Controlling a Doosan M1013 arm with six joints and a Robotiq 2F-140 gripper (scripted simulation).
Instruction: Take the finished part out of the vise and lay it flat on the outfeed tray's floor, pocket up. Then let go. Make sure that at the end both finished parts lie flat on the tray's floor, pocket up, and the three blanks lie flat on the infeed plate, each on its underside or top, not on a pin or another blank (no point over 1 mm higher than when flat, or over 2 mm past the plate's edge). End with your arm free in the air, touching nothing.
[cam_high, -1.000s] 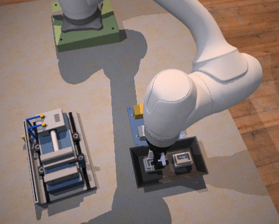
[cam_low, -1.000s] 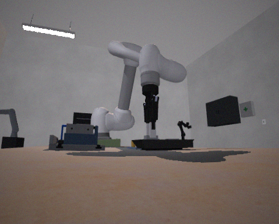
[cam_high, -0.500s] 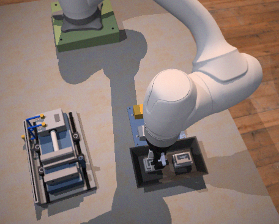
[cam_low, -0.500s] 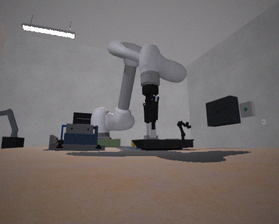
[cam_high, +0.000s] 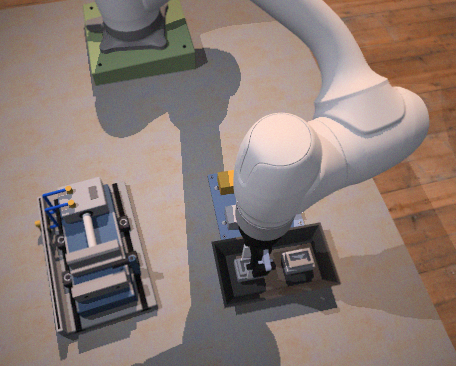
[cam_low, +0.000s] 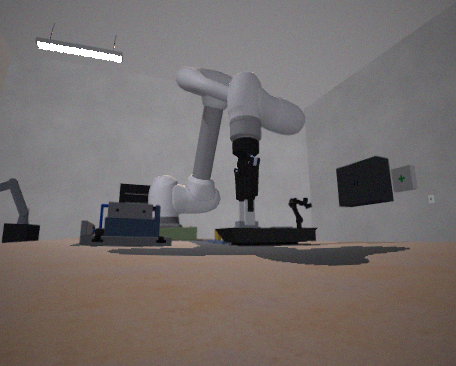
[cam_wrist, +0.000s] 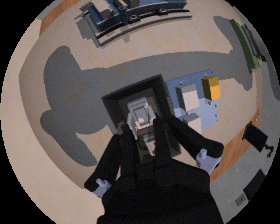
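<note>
My hand is 12 cm past the grey block, 1 cm to the left of it and 6 cm above it. The rest, counted from my hand: orange block 21 cm behind, 3 cm to the right, 6 cm below; then vise 6 cm behind, 32 cm to the right, 4 cm below; then blue fixture plate 17 cm behind, 3 cm to the left, 8 cm below.
</note>
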